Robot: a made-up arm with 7 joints.
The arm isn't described. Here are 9 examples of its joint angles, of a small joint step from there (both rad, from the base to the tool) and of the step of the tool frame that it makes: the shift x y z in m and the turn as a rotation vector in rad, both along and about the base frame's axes.
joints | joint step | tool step
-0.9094 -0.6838 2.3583 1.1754 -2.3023 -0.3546 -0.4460 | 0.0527 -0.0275 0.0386 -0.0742 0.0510 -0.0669 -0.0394 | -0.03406 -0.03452 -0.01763 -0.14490 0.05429 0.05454
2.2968 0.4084 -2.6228 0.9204 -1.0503 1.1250 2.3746 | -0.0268 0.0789 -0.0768 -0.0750 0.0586 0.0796 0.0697 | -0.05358 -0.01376 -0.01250 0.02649 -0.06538 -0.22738
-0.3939 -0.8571 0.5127 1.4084 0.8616 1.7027 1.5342 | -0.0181 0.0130 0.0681 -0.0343 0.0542 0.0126 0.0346 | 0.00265 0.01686 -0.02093 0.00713 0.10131 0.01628
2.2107 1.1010 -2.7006 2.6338 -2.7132 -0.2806 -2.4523 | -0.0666 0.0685 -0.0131 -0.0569 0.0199 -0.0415 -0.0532 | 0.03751 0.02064 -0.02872 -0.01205 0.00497 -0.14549
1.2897 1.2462 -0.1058 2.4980 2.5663 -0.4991 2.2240 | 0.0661 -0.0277 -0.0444 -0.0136 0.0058 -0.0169 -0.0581 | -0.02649 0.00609 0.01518 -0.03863 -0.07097 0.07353
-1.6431 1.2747 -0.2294 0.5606 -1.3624 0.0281 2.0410 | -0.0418 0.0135 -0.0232 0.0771 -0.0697 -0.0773 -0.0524 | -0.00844 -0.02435 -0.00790 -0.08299 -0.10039 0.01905
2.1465 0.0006 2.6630 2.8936 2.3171 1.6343 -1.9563 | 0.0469 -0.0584 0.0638 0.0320 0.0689 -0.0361 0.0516 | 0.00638 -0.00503 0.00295 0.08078 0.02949 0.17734
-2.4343 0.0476 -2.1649 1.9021 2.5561 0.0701 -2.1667 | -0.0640 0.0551 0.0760 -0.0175 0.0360 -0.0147 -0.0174 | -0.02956 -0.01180 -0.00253 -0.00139 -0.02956 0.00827
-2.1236 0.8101 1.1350 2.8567 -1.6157 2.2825 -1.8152 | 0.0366 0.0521 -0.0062 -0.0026 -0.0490 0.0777 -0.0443 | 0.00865 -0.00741 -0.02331 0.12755 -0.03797 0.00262
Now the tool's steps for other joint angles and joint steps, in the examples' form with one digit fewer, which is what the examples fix.
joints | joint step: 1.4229 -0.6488 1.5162 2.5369 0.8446 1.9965 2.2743 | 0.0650 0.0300 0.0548 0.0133 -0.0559 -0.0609 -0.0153
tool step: 0.0183 -0.0169 0.0159 -0.0221 0.0592 0.0987
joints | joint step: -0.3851 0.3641 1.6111 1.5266 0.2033 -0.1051 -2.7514 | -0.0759 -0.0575 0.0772 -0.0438 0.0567 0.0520 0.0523
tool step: -0.0309 0.0063 -0.0046 -0.0436 0.0685 0.0386
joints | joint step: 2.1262 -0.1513 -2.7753 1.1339 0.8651 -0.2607 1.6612 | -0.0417 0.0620 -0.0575 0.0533 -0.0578 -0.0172 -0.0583
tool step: -0.0367 -0.0049 0.0520 -0.1764 0.0038 -0.0638
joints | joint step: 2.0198 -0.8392 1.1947 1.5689 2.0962 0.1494 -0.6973 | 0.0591 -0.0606 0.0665 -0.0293 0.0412 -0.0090 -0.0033
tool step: 0.0212 -0.0447 -0.0371 0.0382 -0.0438 0.0820
